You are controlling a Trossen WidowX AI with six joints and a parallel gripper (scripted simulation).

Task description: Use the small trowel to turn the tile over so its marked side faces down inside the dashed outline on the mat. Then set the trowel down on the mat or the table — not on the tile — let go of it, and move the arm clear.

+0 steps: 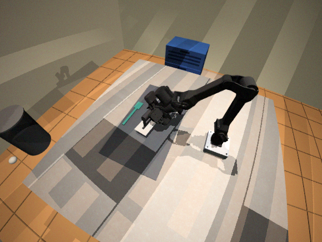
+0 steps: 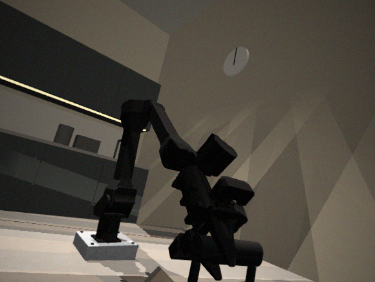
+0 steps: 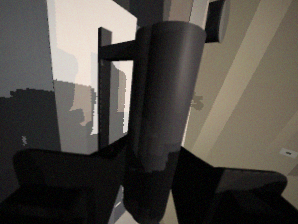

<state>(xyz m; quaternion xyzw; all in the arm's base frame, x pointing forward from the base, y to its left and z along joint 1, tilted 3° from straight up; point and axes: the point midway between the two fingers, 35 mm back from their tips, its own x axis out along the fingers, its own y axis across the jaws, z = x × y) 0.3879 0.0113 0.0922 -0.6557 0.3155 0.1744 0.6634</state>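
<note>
Right now the tan square tile is 4 cm behind my gripper tip, 9 cm to the right of it and 6 cm below it. From my gripper tip the other things lie so: grey mat (1 cm behind, 1 cm to the right, 12 cm below); then teal trowel (12 cm ahead, 4 cm to the right, 10 cm below).
</note>
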